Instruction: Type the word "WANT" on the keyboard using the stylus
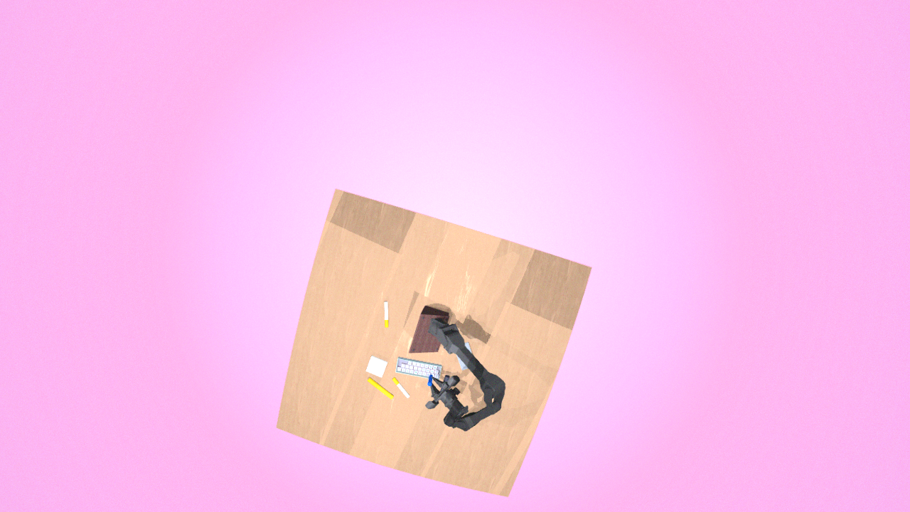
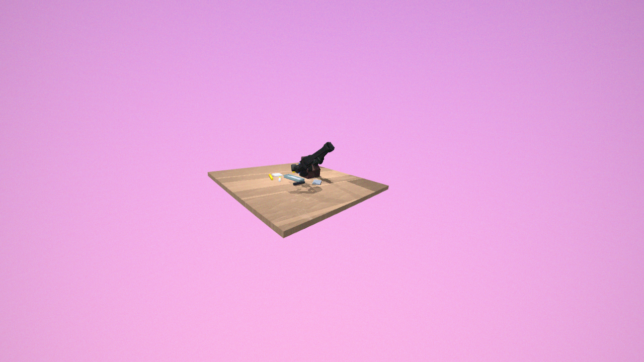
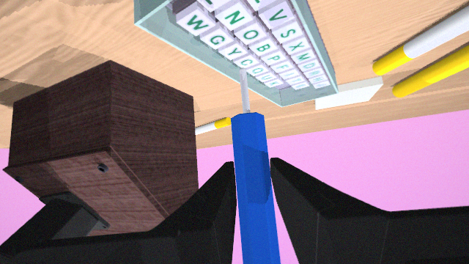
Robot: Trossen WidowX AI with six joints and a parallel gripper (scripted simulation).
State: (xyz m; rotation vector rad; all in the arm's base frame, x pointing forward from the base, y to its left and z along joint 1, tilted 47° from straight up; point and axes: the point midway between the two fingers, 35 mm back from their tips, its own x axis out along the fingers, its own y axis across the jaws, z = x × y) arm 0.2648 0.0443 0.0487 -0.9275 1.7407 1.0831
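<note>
The dark pen is 9 cm below my gripper tip, 8 cm to the left of it and 7 cm ahead of it. Also, from my gripper tip: blue stylus 1 cm below; then white pad 26 cm to the right, 10 cm below, 5 cm ahead; then grey card 14 cm to the left, 11 cm behind, 10 cm below.
</note>
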